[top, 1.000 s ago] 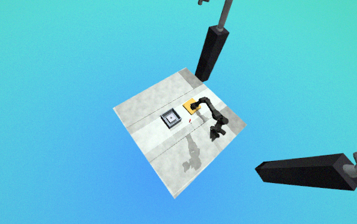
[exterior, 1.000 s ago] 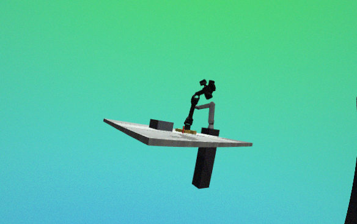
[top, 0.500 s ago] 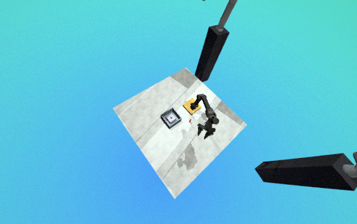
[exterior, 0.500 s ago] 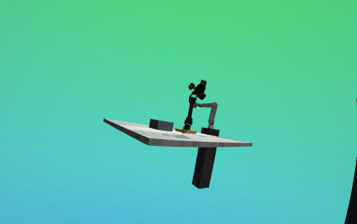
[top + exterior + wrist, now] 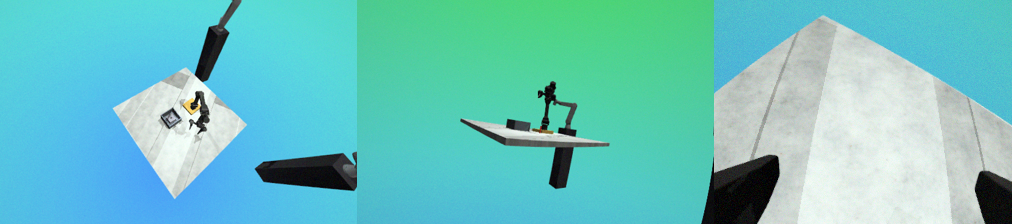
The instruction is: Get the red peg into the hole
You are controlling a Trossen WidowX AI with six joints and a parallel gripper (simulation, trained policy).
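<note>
My gripper tip is now 290 mm above the red peg, 190 mm to the left of it and 140 mm past it. The rest, counted from my gripper tip: box 330 mm to the right, 300 mm below, 70 mm ahead.
</note>
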